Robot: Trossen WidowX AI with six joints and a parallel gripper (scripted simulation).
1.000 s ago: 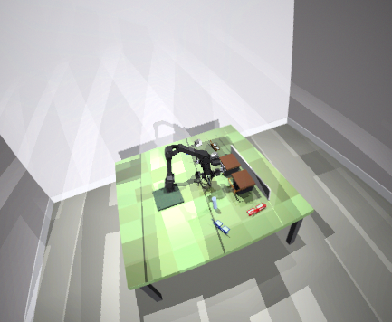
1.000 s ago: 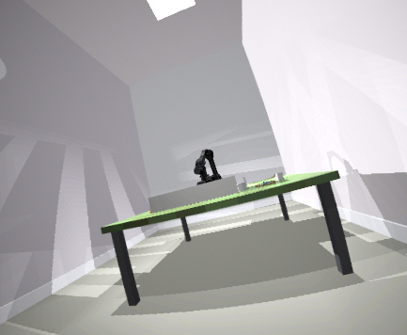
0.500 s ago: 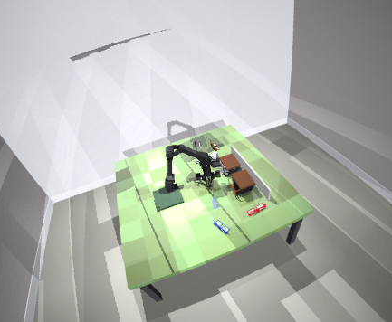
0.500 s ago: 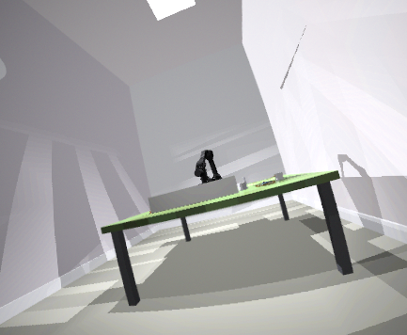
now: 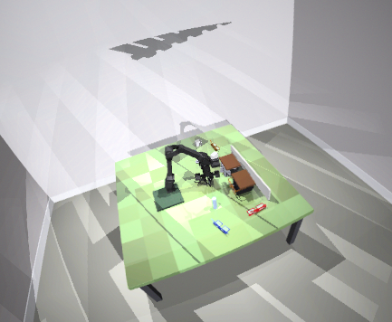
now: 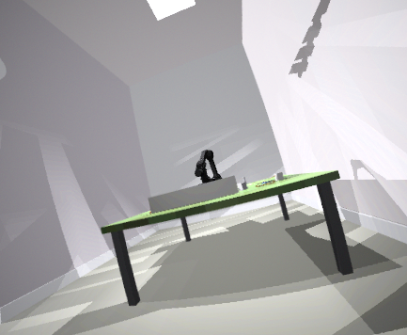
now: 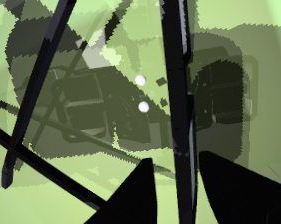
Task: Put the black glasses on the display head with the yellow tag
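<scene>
My gripper tip is 10 mm short of the pale round disc, 300 mm to the right of it and 10 mm below it. Round my gripper tip: blue item 10 mm ahead, 460 mm to the left, 10 mm below; grey wall panel 320 mm ahead, 50 mm to the right, 40 mm above.
</scene>
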